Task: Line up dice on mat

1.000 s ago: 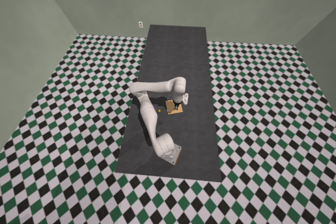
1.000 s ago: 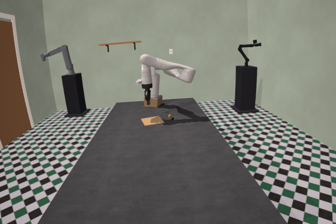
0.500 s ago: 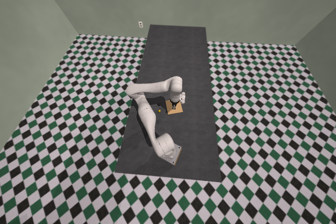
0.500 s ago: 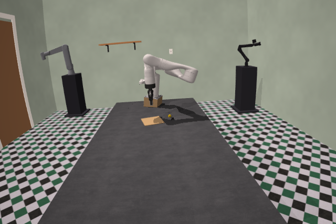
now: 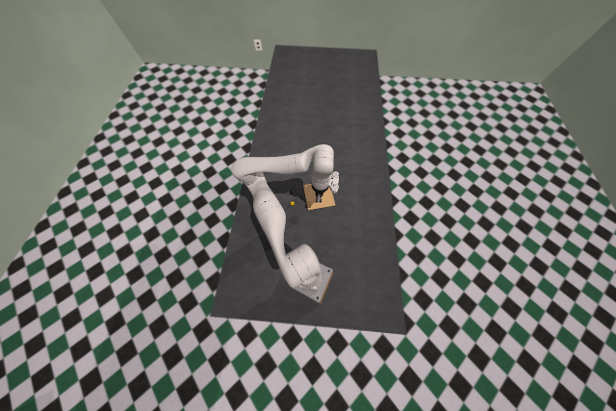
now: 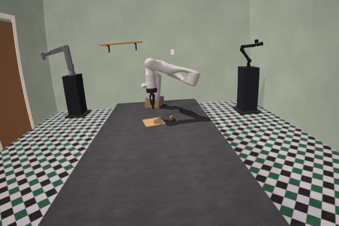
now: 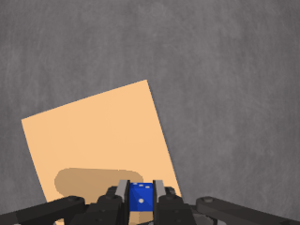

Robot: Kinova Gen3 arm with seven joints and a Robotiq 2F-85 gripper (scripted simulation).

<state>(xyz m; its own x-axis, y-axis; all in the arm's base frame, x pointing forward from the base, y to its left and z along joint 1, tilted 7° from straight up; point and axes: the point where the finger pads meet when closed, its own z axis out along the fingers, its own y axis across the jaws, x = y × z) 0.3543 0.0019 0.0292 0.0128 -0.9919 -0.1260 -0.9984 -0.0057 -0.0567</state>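
Right now my hand is 10 cm above the tan mat and 4 cm short of it. The rest, counted from my hand: black die (15 cm to the left, 9 cm below, 4 cm ahead); blue die (1 cm below); yellow die (13 cm to the left, 9 cm below, 2 cm behind).
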